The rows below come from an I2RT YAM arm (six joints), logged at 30 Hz.
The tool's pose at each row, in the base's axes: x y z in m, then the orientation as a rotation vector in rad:
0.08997 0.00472 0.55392 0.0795 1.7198 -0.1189
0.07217 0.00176 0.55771 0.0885 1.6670 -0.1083
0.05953 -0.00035 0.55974 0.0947 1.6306 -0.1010
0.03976 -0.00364 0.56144 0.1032 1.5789 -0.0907
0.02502 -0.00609 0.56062 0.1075 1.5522 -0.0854
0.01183 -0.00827 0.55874 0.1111 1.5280 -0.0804
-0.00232 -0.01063 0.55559 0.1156 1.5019 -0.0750
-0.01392 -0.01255 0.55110 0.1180 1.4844 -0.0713
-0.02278 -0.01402 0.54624 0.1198 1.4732 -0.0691
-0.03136 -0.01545 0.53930 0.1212 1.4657 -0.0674
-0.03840 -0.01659 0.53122 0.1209 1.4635 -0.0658
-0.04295 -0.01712 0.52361 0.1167 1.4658 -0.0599
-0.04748 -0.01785 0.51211 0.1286 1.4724 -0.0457
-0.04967 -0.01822 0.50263 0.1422 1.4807 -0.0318
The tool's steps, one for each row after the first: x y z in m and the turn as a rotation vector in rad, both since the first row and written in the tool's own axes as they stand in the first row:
-0.00100 -0.00522 -0.01766 -0.0005 -0.0520 0.0153
-0.00105 -0.00891 -0.03009 -0.0008 -0.0878 0.0260
0.00032 -0.01463 -0.04933 -0.0014 -0.1387 0.0411
0.00341 -0.01881 -0.06336 -0.0017 -0.1649 0.0489
0.00730 -0.02251 -0.07575 -0.0023 -0.1887 0.0559
0.01260 -0.02646 -0.08887 -0.0026 -0.2144 0.0639
0.01883 -0.02962 -0.09934 -0.0032 -0.2316 0.0689
0.02500 -0.03198 -0.10712 -0.0033 -0.2426 0.0722
0.03318 -0.03421 -0.11433 -0.0034 -0.2499 0.0747
0.04225 -0.03592 -0.11989 -0.0047 -0.2521 0.0756
0.05047 -0.03674 -0.12315 -0.0113 -0.2500 0.0761
0.06254 -0.03762 -0.12579 -0.0143 -0.2423 0.0923
0.07224 -0.03793 -0.12648 -0.0160 -0.2326 0.1093

